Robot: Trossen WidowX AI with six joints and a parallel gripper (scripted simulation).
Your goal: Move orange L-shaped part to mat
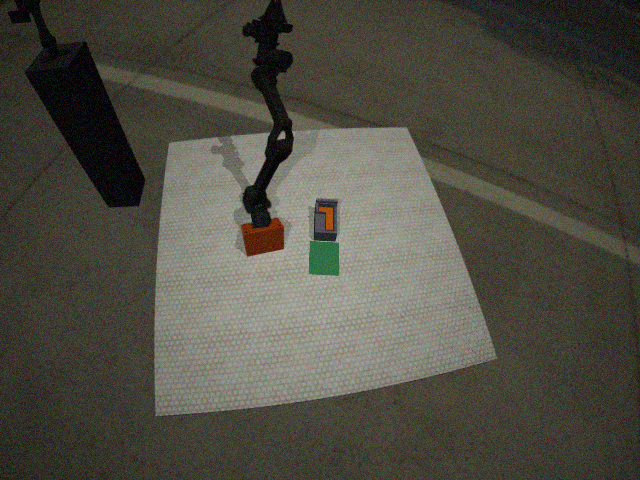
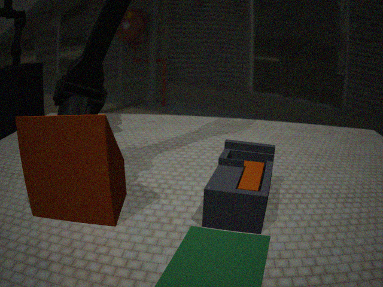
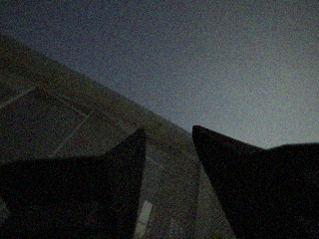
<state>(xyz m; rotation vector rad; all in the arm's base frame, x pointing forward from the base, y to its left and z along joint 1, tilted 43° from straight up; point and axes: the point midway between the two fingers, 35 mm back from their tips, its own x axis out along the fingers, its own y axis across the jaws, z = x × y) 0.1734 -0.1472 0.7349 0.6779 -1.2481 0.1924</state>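
Right now the orange L-shaped part is 77 cm below my gripper tip, 32 cm to the right of it and 20 cm ahead of it. From my gripper tip the other things lie so: green mat 83 cm below, 48 cm to the right, 19 cm ahead.
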